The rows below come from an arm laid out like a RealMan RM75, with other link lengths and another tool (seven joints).
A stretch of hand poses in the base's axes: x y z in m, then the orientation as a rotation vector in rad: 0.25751 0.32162 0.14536 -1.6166 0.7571 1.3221; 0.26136 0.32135 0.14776 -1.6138 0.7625 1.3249; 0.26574 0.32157 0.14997 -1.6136 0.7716 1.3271; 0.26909 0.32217 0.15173 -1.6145 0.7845 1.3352; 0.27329 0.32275 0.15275 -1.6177 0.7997 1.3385; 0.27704 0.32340 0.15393 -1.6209 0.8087 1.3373; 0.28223 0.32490 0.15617 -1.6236 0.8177 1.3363; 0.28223 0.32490 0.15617 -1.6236 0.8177 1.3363; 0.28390 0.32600 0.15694 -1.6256 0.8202 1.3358; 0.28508 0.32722 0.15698 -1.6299 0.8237 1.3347; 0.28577 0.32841 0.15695 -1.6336 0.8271 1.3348; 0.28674 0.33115 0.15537 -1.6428 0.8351 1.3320; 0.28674 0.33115 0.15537 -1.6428 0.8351 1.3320; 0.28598 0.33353 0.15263 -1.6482 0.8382 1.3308; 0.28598 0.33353 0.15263 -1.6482 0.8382 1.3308; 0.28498 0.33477 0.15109 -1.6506 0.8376 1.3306; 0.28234 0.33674 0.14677 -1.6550 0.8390 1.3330; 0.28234 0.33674 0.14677 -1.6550 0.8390 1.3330; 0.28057 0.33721 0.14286 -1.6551 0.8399 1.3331; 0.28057 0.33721 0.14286 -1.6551 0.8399 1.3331; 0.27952 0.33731 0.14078 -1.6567 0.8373 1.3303; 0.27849 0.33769 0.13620 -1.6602 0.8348 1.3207; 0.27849 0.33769 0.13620 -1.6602 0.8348 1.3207
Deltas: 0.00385 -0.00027 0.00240 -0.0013 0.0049 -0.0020; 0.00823 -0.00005 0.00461 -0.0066 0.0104 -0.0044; 0.01158 0.00055 0.00637 -0.0152 0.0210 -0.0042; 0.01578 0.00113 0.00739 -0.0265 0.0289 -0.0064; 0.01953 0.00178 0.00857 -0.0340 0.0311 -0.0089; 0.02472 0.00328 0.01081 -0.0412 0.0336 -0.0115; 0.02472 0.00328 0.01081 -0.0412 0.0336 -0.0115; 0.02639 0.00438 0.01158 -0.0441 0.0338 -0.0117; 0.02757 0.00560 0.01162 -0.0491 0.0335 -0.0114; 0.02826 0.00679 0.01159 -0.0537 0.0340 -0.0107; 0.02923 0.00953 0.01001 -0.0647 0.0332 -0.0105; 0.02923 0.00953 0.01001 -0.0647 0.0332 -0.0105; 0.02847 0.01191 0.00727 -0.0703 0.0323 -0.0096; 0.02847 0.01191 0.00727 -0.0703 0.0323 -0.0096; 0.02747 0.01315 0.00573 -0.0716 0.0313 -0.0082; 0.02483 0.01512 0.00141 -0.0755 0.0323 -0.0050; 0.02483 0.01512 0.00141 -0.0755 0.0323 -0.0050; 0.02306 0.01559 -0.00250 -0.0761 0.0327 -0.0052; 0.02306 0.01559 -0.00250 -0.0761 0.0327 -0.0052; 0.02201 0.01569 -0.00458 -0.0756 0.0293 -0.0050; 0.02098 0.01607 -0.00916 -0.0763 0.0211 -0.0078; 0.02098 0.01607 -0.00916 -0.0763 0.0211 -0.0078
